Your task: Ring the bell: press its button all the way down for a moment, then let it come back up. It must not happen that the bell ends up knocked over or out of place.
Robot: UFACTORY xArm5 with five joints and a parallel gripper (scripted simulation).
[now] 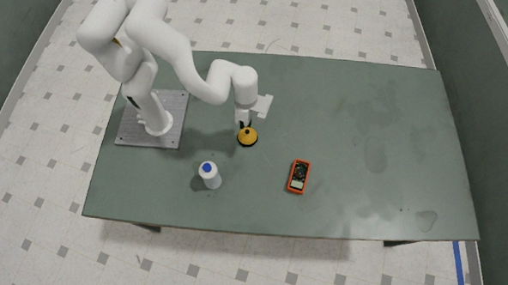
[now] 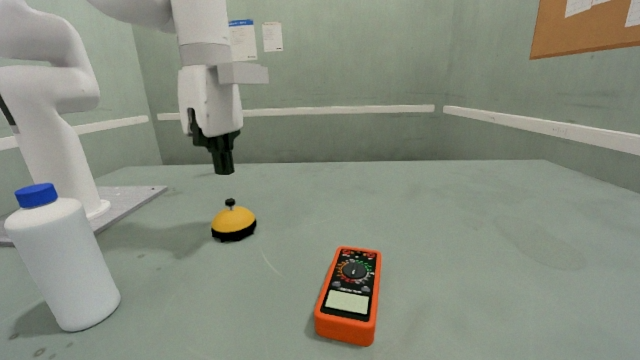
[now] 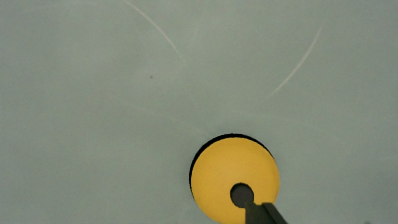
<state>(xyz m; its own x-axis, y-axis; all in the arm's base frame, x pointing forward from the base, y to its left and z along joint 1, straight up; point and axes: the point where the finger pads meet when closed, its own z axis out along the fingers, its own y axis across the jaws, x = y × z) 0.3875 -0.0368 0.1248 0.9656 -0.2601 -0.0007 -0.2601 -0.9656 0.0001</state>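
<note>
The bell button is 8 cm below my hand. The rest, counted from my hand: bell 10 cm below; white bottle 20 cm to the right, 12 cm behind, 6 cm below.
</note>
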